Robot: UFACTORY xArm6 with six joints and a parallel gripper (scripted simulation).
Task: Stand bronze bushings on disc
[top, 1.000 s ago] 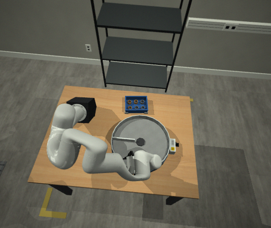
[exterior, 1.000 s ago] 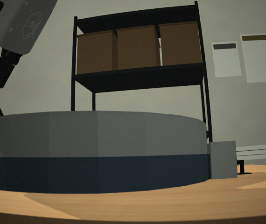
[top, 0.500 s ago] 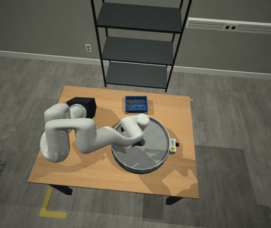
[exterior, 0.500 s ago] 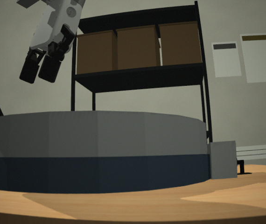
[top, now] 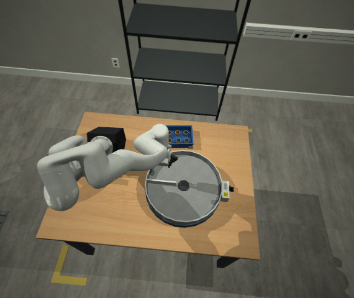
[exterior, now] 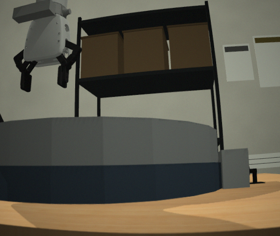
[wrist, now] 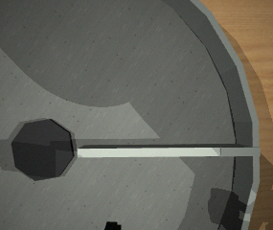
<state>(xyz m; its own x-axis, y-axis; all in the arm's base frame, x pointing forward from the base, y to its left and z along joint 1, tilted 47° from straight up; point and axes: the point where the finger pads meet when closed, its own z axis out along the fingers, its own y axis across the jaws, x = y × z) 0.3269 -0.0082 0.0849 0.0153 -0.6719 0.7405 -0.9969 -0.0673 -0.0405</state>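
The blue crate is 32 cm to the left of my hand, 19 cm below it and 6 cm ahead of it. The rest, counted from my hand: turntable (17 cm below, 15 cm ahead, 3 cm to the right); grey turntable disc (16 cm below, 13 cm ahead, 3 cm to the right).
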